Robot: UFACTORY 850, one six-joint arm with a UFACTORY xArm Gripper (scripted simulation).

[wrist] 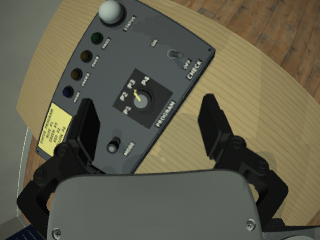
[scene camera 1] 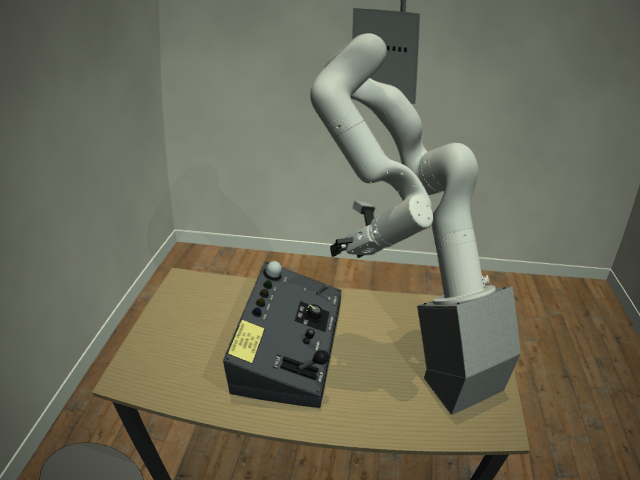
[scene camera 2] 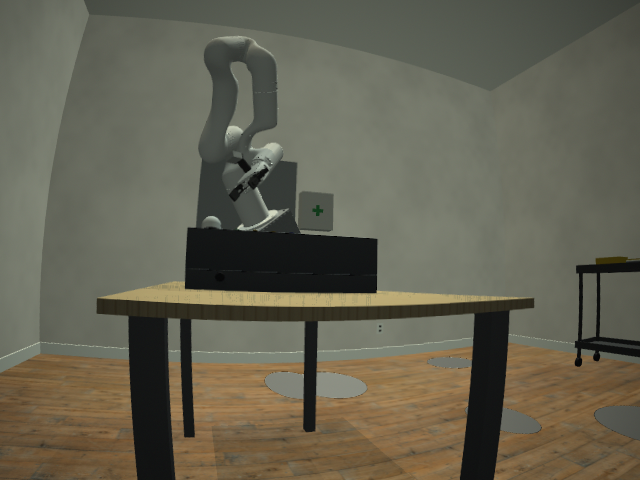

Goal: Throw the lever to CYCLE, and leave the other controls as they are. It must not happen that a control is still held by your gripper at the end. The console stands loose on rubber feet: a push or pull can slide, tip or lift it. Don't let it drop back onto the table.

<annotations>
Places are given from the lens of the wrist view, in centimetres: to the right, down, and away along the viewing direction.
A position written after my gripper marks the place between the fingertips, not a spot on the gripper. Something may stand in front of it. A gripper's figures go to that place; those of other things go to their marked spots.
my gripper [wrist: 148,108]: -1, -1, 13
dark console [wrist: 126,52]: -7, -15, 34
</annotations>
